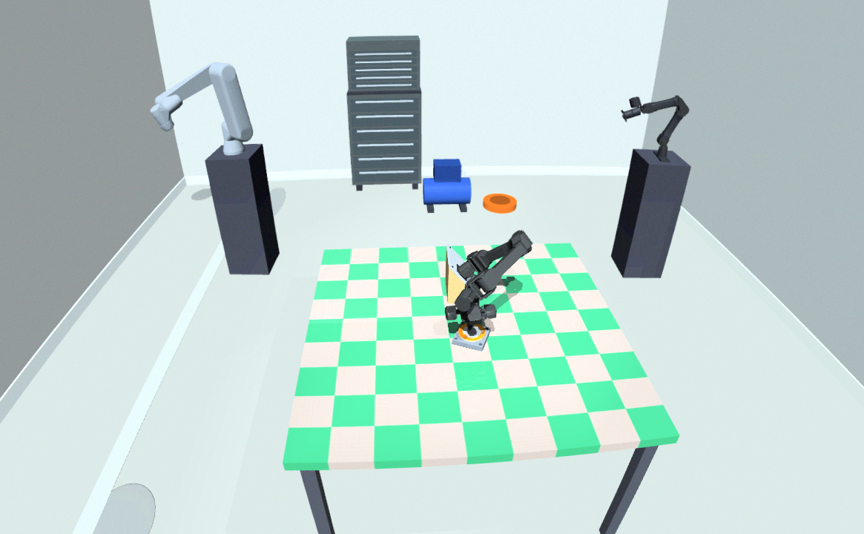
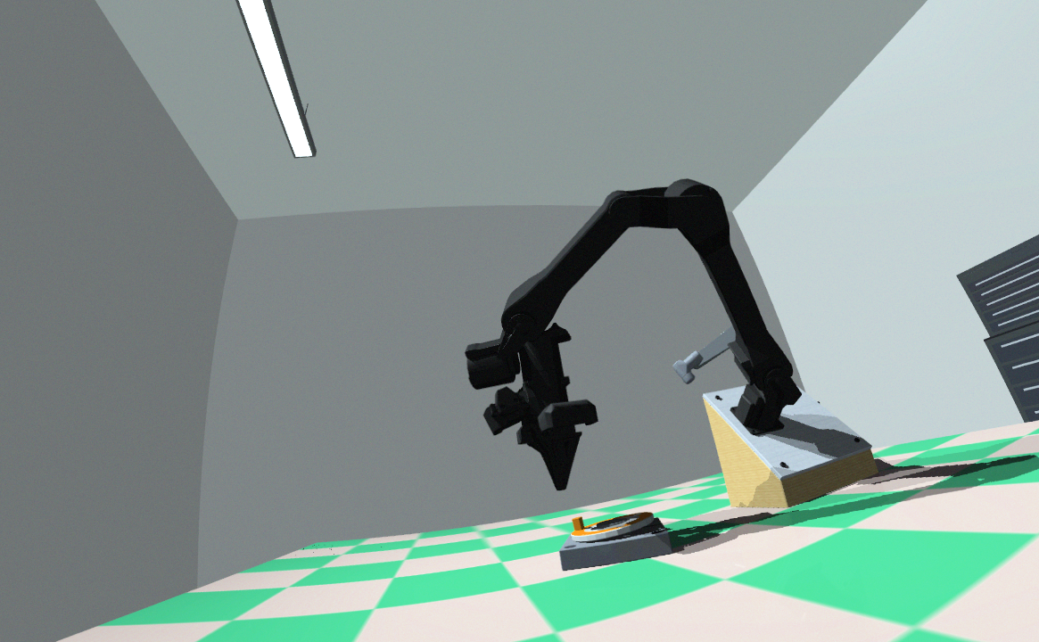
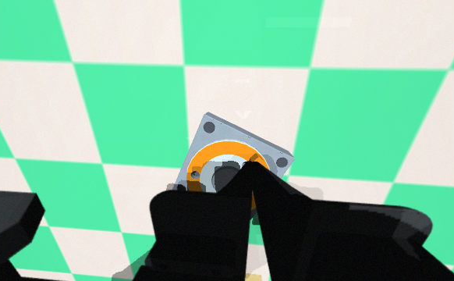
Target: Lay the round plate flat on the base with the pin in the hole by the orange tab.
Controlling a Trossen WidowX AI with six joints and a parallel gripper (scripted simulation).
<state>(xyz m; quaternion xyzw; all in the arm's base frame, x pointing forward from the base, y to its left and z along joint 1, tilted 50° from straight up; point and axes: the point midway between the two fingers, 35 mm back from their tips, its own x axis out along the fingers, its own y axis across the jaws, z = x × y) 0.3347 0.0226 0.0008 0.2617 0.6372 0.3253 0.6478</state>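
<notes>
Right now my gripper tip is 40 mm past the plate and 50 mm above it. From my gripper tip the other things lie so: base: 50 mm behind, 20 mm to the left, 70 mm below.
</notes>
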